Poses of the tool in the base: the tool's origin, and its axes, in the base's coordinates. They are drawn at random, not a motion.
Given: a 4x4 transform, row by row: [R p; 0 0 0 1], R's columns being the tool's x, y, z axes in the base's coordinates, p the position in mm. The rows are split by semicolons.
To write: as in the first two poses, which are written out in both.
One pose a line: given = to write
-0.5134, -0.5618, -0.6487, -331.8; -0.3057, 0.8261, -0.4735, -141.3; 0.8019, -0.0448, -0.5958, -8.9; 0, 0, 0, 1 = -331.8, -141.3, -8.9, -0.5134, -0.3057, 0.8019, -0.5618, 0.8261, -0.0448
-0.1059, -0.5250, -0.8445, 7.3; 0.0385, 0.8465, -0.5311, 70.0; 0.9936, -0.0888, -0.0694, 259.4; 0, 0, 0, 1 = 7.3, 70.0, 259.4, -0.1059, 0.0385, 0.9936, -0.5250, 0.8465, -0.0888
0.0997, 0.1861, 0.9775, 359.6; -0.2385, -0.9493, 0.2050, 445.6; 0.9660, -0.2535, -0.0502, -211.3; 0, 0, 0, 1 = 359.6, 445.6, -211.3, 0.0997, -0.2385, 0.9660, 0.1861, -0.9493, -0.2535
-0.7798, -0.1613, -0.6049, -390.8; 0.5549, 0.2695, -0.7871, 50.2; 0.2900, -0.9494, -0.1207, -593.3; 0, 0, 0, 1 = -390.8, 50.2, -593.3, -0.7798, 0.5549, 0.2900, -0.1613, 0.2695, -0.9494
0.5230, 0.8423, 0.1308, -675.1; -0.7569, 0.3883, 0.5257, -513.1; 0.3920, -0.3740, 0.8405, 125.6; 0, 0, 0, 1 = -675.1, -513.1, 125.6, 0.5230, -0.7569, 0.3920, 0.8423, 0.3883, -0.3740
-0.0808, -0.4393, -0.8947, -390.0; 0.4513, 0.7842, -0.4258, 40.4; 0.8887, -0.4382, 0.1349, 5.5; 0, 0, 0, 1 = -390.0, 40.4, 5.5, -0.0808, 0.4513, 0.8887, -0.4393, 0.7842, -0.4382
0.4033, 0.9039, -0.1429, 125.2; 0.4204, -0.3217, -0.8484, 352.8; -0.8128, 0.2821, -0.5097, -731.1; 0, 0, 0, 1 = 125.2, 352.8, -731.1, 0.4033, 0.4204, -0.8128, 0.9039, -0.3217, 0.2821
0.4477, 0.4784, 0.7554, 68.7; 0.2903, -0.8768, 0.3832, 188.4; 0.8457, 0.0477, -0.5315, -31.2; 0, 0, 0, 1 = 68.7, 188.4, -31.2, 0.4477, 0.2903, 0.8457, 0.4784, -0.8768, 0.0477
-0.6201, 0.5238, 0.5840, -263.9; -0.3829, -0.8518, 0.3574, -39.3; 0.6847, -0.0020, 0.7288, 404.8; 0, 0, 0, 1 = -263.9, -39.3, 404.8, -0.6201, -0.3829, 0.6847, 0.5238, -0.8518, -0.0020
